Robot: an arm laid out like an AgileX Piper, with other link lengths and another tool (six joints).
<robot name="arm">
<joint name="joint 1" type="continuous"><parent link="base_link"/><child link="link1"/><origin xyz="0.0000 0.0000 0.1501" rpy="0.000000 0.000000 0.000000"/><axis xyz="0 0 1"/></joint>
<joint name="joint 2" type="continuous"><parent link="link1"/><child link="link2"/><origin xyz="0.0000 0.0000 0.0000" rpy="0.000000 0.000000 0.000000"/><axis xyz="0 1 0"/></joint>
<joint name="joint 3" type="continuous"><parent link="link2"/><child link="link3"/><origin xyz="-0.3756 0.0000 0.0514" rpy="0.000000 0.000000 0.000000"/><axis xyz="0 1 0"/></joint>
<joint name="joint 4" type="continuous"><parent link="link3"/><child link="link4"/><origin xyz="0.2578 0.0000 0.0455" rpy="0.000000 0.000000 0.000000"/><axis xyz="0.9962 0 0.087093"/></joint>
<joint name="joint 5" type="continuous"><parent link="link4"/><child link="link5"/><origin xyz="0.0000 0.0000 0.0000" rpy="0.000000 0.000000 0.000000"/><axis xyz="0 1 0"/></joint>
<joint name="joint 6" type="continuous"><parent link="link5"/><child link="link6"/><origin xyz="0.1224 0.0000 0.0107" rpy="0.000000 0.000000 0.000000"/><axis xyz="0.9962 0 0.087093"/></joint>
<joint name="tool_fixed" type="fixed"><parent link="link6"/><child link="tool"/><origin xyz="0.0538 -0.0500 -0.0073" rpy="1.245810 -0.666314 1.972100"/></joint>
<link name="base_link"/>
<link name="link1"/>
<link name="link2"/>
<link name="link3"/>
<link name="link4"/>
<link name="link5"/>
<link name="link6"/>
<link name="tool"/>
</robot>
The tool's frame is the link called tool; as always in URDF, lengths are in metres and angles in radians. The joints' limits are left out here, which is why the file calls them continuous.
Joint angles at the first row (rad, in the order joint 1, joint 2, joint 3, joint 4, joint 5, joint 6):
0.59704, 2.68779, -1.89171, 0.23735, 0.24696, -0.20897
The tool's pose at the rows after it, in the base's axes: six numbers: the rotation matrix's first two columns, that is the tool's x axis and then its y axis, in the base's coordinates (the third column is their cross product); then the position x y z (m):
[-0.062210, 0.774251, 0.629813, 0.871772, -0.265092, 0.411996, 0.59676, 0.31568, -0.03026]
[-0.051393, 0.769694, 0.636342, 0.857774, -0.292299, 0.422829, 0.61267, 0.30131, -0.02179]
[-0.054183, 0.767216, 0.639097, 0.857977, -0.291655, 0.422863, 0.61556, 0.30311, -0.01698]
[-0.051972, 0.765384, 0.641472, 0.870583, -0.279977, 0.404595, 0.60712, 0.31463, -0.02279]
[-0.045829, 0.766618, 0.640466, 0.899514, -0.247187, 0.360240, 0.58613, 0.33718, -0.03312]
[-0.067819, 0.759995, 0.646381, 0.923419, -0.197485, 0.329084, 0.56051, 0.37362, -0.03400]
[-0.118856, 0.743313, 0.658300, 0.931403, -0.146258, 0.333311, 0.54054, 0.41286, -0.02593]
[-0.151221, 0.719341, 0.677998, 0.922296, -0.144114, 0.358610, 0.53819, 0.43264, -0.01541]
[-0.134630, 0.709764, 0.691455, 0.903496, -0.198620, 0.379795, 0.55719, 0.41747, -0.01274]
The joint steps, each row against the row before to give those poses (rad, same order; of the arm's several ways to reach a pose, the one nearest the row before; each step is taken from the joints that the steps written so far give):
-0.05161, 0.00313, -0.02538, -0.00002, -0.00432, 0.00002
-0.03083, 0.00109, -0.03342, -0.00214, 0.01441, -0.00004
-0.00084, -0.00001, -0.02075, -0.00003, 0.01832, 0.00003
0.01886, 0.00798, -0.00442, 0.01214, 0.01383, 0.00001
0.03998, 0.00880, -0.00003, 0.02146, 0.03873, 0.00000
0.06137, 0.00081, -0.01112, 0.02135, 0.03577, 0.00000
0.06202, -0.00001, -0.03051, 0.00741, 0.01474, -0.00004
0.02466, 0.00000, -0.02775, 0.00764, -0.01931, 0.00128
-0.03205, 0.00369, -0.00530, 0.00089, -0.03809, 0.00985

